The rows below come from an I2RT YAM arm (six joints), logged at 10 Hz.
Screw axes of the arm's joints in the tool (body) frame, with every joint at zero. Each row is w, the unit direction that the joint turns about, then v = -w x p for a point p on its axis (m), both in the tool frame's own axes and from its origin. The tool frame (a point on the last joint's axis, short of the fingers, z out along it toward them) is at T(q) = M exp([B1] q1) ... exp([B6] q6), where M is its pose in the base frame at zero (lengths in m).
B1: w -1 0 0 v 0.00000 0.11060 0.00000
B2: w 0 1 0 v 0.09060 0.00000 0.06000
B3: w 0 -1 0 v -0.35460 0.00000 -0.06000
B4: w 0 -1 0 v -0.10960 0.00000 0.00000
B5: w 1 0 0 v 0.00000 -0.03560 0.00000
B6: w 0 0 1 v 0.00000 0.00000 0.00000
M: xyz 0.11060 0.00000 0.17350 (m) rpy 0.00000 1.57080 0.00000 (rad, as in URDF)
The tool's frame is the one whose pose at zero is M.
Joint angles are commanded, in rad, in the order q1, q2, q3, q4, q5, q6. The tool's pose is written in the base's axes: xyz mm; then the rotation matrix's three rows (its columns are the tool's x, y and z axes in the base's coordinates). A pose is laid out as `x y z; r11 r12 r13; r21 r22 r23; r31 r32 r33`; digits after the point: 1 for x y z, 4 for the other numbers.
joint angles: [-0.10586, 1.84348, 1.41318, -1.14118, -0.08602, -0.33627]
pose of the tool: 337.1 -32.7 210.6; -0.9735 -0.2287 0.0084; -0.2272 0.9701 0.0855; -0.0277 0.0813 -0.9963
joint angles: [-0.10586, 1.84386, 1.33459, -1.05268, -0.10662, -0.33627]
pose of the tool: 333.8 -31.7 191.3; -0.9730 -0.2298 0.0200; -0.2266 0.9683 0.1049; -0.0435 0.0975 -0.9943
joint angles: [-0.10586, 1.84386, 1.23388, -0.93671, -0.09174, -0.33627]
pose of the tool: 327.5 -31.5 167.1; -0.9724 -0.2308 0.0335; -0.2271 0.9698 0.0886; -0.0530 0.0785 -0.9955
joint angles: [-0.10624, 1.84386, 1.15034, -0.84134, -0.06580, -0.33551]
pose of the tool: 320.3 -31.8 147.8; -0.9724 -0.2295 0.0426; -0.2267 0.9720 0.0616; -0.0556 0.0502 -0.9972
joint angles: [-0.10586, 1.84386, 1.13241, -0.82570, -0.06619, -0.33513]
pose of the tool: 318.1 -31.4 143.7; -0.9725 -0.2294 0.0404; -0.2267 0.9720 0.0622; -0.0535 0.0514 -0.9972
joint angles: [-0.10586, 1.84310, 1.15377, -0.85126, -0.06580, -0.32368]
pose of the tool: 320.0 -31.6 148.8; -0.9752 -0.2180 0.0369; -0.2155 0.9745 0.0622; -0.0495 0.0527 -0.9974
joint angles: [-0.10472, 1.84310, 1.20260, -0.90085, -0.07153, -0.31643]
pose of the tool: 325.0 -31.6 160.0; -0.9765 -0.2122 0.0367; -0.2095 0.9755 0.0680; -0.0502 0.0587 -0.9970
